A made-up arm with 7 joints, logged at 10 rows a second.
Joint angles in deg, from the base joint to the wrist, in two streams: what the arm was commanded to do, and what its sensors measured. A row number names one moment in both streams.
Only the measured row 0 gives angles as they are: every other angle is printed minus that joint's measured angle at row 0.
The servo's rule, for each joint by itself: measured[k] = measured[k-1] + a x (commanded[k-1-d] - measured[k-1]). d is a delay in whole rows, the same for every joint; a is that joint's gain. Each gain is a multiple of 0.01, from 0.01 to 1. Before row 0 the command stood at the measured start. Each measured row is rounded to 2 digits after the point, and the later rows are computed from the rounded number. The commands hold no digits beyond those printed.
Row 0, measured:
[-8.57 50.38 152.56 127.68 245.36 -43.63 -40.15]
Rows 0 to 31, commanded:
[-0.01 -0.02 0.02 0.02 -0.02 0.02 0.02]
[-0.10 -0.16 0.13 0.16 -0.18 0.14 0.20]
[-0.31 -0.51 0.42 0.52 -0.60 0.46 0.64]
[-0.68 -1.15 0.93 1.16 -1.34 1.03 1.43]
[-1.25 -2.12 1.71 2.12 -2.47 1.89 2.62]
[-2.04 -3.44 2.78 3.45 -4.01 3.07 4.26]
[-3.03 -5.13 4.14 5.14 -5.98 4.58 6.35]
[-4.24 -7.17 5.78 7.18 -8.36 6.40 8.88]
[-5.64 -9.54 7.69 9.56 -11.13 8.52 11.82]
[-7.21 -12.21 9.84 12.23 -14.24 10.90 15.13]
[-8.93 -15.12 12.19 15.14 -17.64 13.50 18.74]
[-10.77 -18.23 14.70 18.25 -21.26 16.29 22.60]
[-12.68 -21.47 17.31 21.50 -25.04 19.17 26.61]
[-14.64 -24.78 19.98 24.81 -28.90 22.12 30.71]
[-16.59 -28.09 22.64 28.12 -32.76 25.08 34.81]
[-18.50 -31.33 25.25 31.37 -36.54 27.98 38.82]
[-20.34 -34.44 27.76 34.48 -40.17 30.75 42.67]
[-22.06 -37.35 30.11 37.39 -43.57 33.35 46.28]
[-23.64 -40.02 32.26 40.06 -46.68 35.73 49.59]
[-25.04 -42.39 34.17 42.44 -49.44 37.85 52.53]
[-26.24 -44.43 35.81 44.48 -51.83 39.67 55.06]
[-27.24 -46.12 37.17 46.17 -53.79 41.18 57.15]
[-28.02 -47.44 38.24 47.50 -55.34 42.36 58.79]
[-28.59 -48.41 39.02 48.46 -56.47 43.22 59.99]
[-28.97 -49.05 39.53 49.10 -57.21 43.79 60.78]
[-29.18 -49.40 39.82 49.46 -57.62 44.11 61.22]
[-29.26 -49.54 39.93 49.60 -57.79 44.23 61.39]
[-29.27 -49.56 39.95 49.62 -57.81 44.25 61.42]
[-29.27 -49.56 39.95 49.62 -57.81 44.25 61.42]
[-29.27 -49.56 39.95 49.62 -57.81 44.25 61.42]
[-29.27 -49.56 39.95 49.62 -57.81 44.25 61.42]
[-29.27 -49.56 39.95 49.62 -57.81 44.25 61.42]
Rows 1 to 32, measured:
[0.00 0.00 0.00 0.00 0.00 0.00 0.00]
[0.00 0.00 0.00 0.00 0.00 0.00 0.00]
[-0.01 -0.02 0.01 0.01 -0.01 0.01 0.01]
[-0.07 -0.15 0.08 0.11 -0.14 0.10 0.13]
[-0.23 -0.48 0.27 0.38 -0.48 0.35 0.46]
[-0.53 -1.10 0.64 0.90 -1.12 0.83 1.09]
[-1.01 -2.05 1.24 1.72 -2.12 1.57 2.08]
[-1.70 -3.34 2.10 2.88 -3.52 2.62 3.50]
[-2.59 -5.00 3.24 4.39 -5.34 3.99 5.35]
[-3.70 -7.02 4.66 6.26 -7.57 5.68 7.64]
[-5.00 -9.36 6.36 8.47 -10.20 7.67 10.36]
[-6.48 -12.01 8.31 10.99 -13.19 9.93 13.46]
[-8.12 -14.90 10.48 13.77 -16.48 12.43 16.89]
[-9.90 -18.00 12.84 16.77 -20.02 15.13 20.60]
[-11.76 -21.23 15.34 19.94 -23.73 17.96 24.51]
[-13.69 -24.53 17.94 23.20 -27.56 20.87 28.54]
[-15.63 -27.84 20.57 26.50 -31.41 23.82 32.62]
[-17.55 -31.09 23.19 29.76 -35.21 26.73 36.65]
[-19.42 -34.21 25.75 32.92 -38.88 29.54 40.56]
[-21.19 -37.13 28.19 35.91 -42.35 32.21 44.28]
[-22.83 -39.82 30.47 38.69 -45.55 34.67 47.73]
[-24.31 -42.21 32.54 41.20 -48.43 36.90 50.85]
[-25.60 -44.27 34.37 43.40 -50.95 38.84 53.59]
[-26.70 -45.99 35.94 45.26 -53.05 40.48 55.90]
[-27.58 -47.34 37.23 46.76 -54.74 41.80 57.78]
[-28.26 -48.34 38.23 47.90 -56.02 42.79 59.22]
[-28.74 -49.00 38.96 48.70 -56.90 43.49 60.23]
[-29.03 -49.37 39.44 49.21 -57.43 43.92 60.87]
[-29.18 -49.53 39.71 49.47 -57.70 44.14 61.21]
[-29.24 -49.56 39.84 49.57 -57.78 44.22 61.35]
[-29.26 -49.56 39.90 49.60 -57.80 44.24 61.40]
[-29.27 -49.56 39.93 49.61 -57.81 44.25 61.41]
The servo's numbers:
d 2
a 0.67 0.93 0.56 0.67 0.74 0.70 0.65

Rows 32 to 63, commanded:
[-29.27 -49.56 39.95 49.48 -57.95 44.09 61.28]
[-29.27 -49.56 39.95 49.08 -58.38 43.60 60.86]
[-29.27 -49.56 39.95 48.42 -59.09 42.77 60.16]
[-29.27 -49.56 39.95 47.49 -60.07 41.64 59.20]
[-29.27 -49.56 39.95 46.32 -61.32 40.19 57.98]
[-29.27 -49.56 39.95 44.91 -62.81 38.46 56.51]
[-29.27 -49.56 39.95 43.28 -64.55 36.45 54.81]
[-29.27 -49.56 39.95 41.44 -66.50 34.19 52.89]
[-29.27 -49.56 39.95 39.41 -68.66 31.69 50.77]
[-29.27 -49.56 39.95 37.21 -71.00 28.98 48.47]
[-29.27 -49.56 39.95 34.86 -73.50 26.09 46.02]
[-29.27 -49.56 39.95 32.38 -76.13 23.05 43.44]
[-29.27 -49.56 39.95 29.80 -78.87 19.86 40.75]
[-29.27 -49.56 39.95 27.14 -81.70 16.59 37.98]
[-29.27 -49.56 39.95 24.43 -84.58 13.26 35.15]
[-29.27 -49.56 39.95 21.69 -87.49 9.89 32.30]
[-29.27 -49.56 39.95 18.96 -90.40 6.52 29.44]
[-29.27 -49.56 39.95 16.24 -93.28 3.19 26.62]
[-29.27 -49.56 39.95 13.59 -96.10 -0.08 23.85]
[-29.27 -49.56 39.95 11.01 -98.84 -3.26 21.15]
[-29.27 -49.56 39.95 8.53 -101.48 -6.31 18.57]
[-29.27 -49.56 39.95 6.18 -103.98 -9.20 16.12]
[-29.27 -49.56 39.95 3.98 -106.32 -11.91 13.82]
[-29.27 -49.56 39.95 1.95 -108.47 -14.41 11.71]
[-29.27 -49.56 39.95 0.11 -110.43 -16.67 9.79]
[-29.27 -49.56 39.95 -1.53 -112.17 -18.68 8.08]
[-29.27 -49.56 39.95 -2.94 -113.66 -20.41 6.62]
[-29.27 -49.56 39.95 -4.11 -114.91 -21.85 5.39]
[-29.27 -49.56 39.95 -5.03 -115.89 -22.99 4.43]
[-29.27 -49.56 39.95 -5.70 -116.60 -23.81 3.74]
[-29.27 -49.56 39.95 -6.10 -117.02 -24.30 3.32]
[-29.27 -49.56 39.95 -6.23 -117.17 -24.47 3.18]
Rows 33 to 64, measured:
[-29.27 -49.56 39.94 49.62 -57.81 44.25 61.42]
[-29.27 -49.56 39.95 49.62 -57.81 44.25 61.42]
[-29.27 -49.56 39.95 49.53 -57.91 44.14 61.33]
[-29.27 -49.56 39.95 49.23 -58.26 43.76 61.02]
[-29.27 -49.56 39.95 48.69 -58.87 43.07 60.46]
[-29.27 -49.56 39.95 47.89 -59.76 42.07 59.64]
[-29.27 -49.56 39.95 46.84 -60.91 40.75 58.56]
[-29.27 -49.56 39.95 45.55 -62.32 39.15 57.23]
[-29.27 -49.56 39.95 44.03 -63.97 37.26 55.66]
[-29.27 -49.56 39.95 42.29 -65.84 35.11 53.86]
[-29.27 -49.56 39.95 40.36 -67.93 32.72 51.85]
[-29.27 -49.56 39.95 38.25 -70.20 30.10 49.65]
[-29.27 -49.56 39.95 35.98 -72.64 27.29 47.29]
[-29.27 -49.56 39.95 33.57 -75.22 24.32 44.79]
[-29.27 -49.56 39.95 31.04 -77.92 21.20 42.16]
[-29.27 -49.56 39.95 28.43 -80.72 17.97 39.44]
[-29.27 -49.56 39.95 25.75 -83.58 14.67 36.65]
[-29.27 -49.56 39.95 23.03 -86.47 11.32 33.82]
[-29.27 -49.56 39.95 20.30 -89.38 7.96 30.97]
[-29.27 -49.56 39.95 17.58 -92.27 4.62 28.14]
[-29.27 -49.56 39.95 14.91 -95.10 1.33 25.35]
[-29.27 -49.56 39.95 12.30 -97.87 -1.88 22.62]
[-29.27 -49.56 39.95 9.77 -100.54 -4.98 19.99]
[-29.27 -49.56 39.95 7.36 -103.09 -7.93 17.47]
[-29.27 -49.56 39.95 5.10 -105.48 -10.72 15.10]
[-29.27 -49.56 39.95 2.99 -107.69 -13.30 12.90]
[-29.27 -49.56 39.95 1.06 -109.72 -15.66 10.88]
[-29.27 -49.56 39.95 -0.68 -111.53 -17.77 9.06]
[-29.27 -49.56 39.95 -2.19 -113.11 -19.62 7.47]
[-29.27 -49.56 39.95 -3.48 -114.44 -21.18 6.12]
[-29.27 -49.56 39.95 -4.52 -115.51 -22.45 5.02]
[-29.27 -49.56 39.95 -5.31 -116.32 -23.40 4.19]

